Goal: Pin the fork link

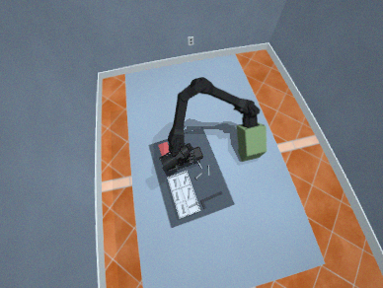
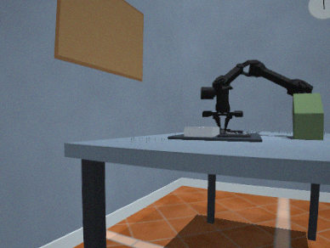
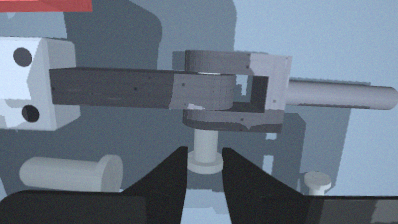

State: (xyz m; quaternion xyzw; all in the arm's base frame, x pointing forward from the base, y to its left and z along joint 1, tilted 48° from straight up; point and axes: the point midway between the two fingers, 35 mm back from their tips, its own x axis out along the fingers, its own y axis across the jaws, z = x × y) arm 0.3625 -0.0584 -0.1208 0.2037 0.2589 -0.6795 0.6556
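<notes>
Now: the eye plate 4 cm to the right of my hand, 3 cm below it and 2 cm ahead of it. Also, from my hand: thick headed pin: 7 cm ahead, 3 cm below, 2 cm to the left; dark mat: 6 cm to the left, 5 cm below; thin headed pin: 7 cm behind, 4 cm below, 3 cm to the left.
</notes>
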